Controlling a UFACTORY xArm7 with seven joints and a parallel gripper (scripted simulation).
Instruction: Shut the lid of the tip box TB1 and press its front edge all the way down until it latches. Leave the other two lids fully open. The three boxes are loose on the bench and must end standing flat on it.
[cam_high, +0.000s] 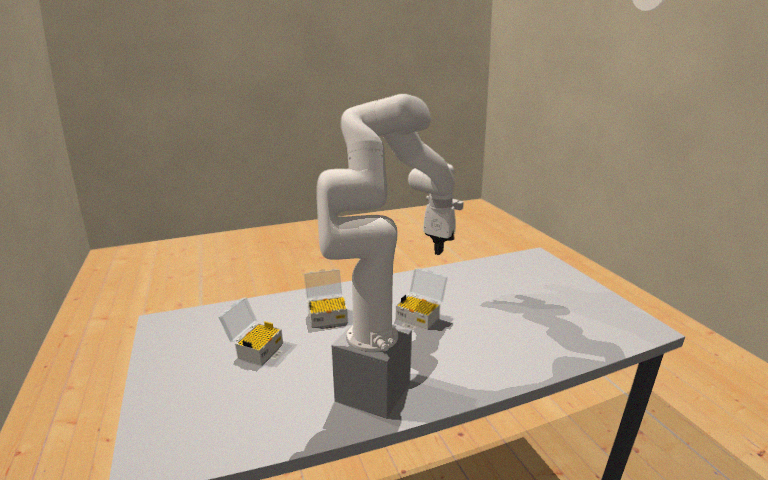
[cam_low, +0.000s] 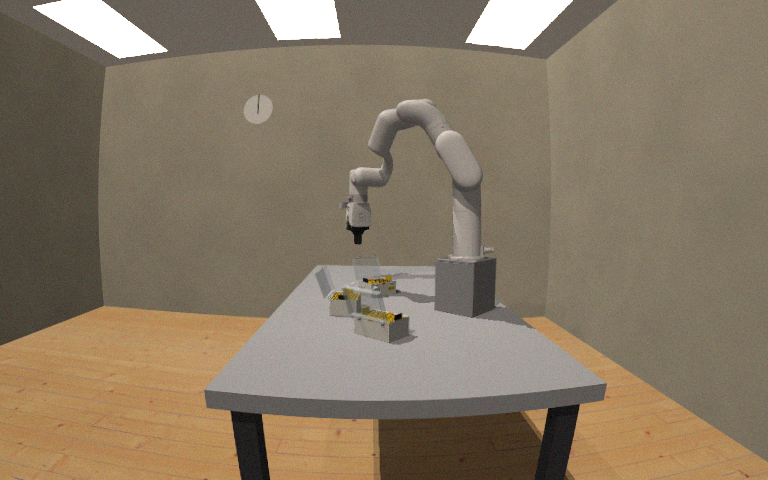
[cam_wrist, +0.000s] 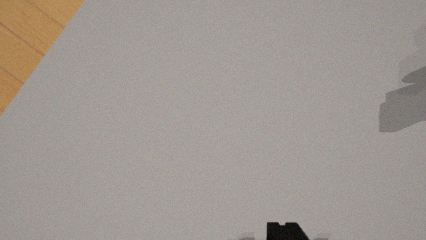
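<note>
The clear lid is 30 mm behind my hand, 60 mm to the left of it and 110 mm below it. Round my hand: tip box 60 mm behind, 110 mm to the left, 140 mm below; then TB1 label 90 mm behind, 170 mm to the left, 200 mm below.
</note>
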